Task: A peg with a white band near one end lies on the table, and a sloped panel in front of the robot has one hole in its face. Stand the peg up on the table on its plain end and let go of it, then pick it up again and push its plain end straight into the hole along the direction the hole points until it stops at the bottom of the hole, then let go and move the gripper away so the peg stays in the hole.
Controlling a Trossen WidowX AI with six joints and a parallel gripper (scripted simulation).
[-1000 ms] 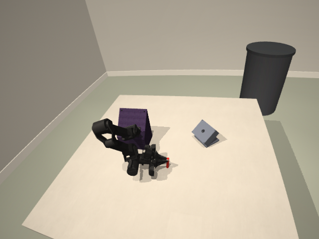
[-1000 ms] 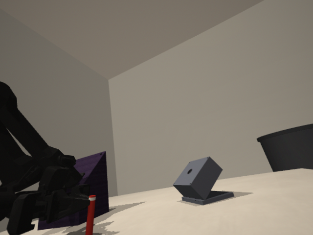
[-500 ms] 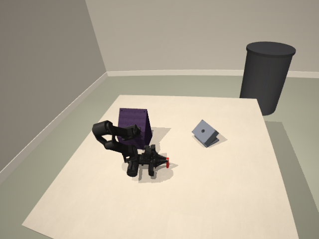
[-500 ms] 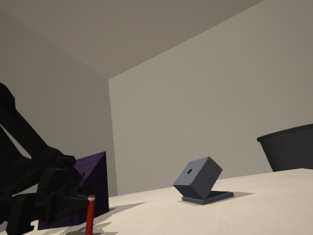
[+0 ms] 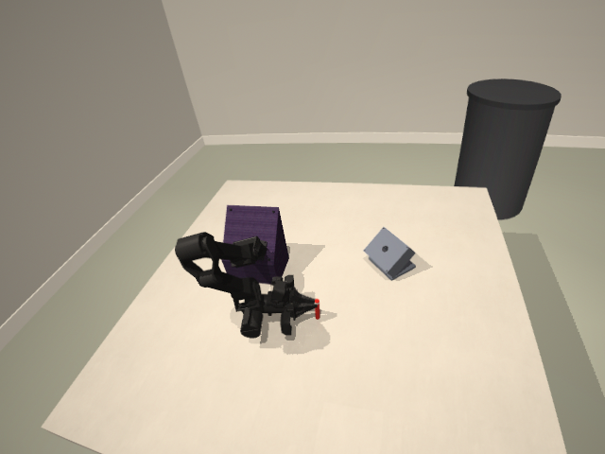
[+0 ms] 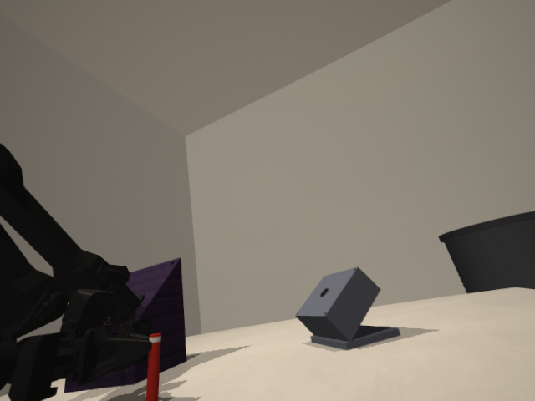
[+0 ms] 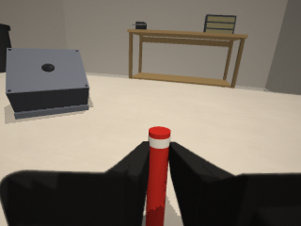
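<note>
My gripper tip is now 10 mm above the red peg. Also, from my gripper tip: grey sloped panel 260 mm to the left, 170 mm ahead.
</note>
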